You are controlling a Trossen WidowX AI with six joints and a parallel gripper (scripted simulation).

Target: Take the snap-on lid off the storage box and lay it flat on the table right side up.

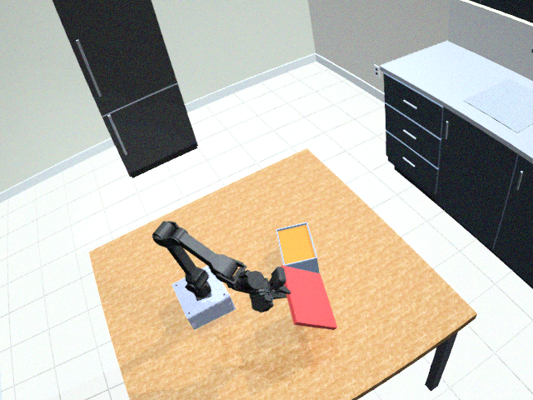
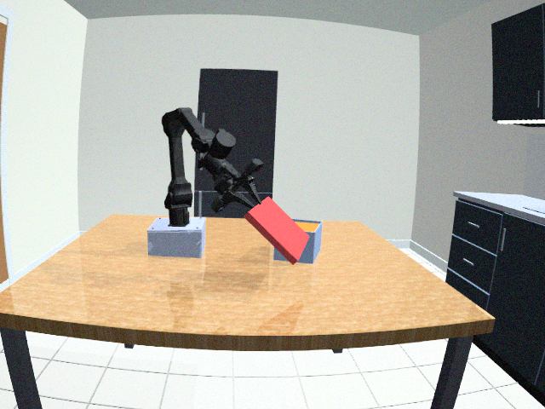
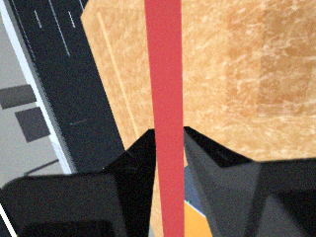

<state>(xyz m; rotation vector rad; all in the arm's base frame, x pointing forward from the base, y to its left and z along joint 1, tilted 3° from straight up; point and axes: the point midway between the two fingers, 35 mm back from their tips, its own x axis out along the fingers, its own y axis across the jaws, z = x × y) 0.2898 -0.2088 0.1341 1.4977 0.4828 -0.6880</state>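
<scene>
Right now my gripper tip is 60 mm short of the lid and 50 mm above it. From my gripper tip the other things lie so: storage box 310 mm to the left, 160 mm below, 110 mm ahead.
</scene>
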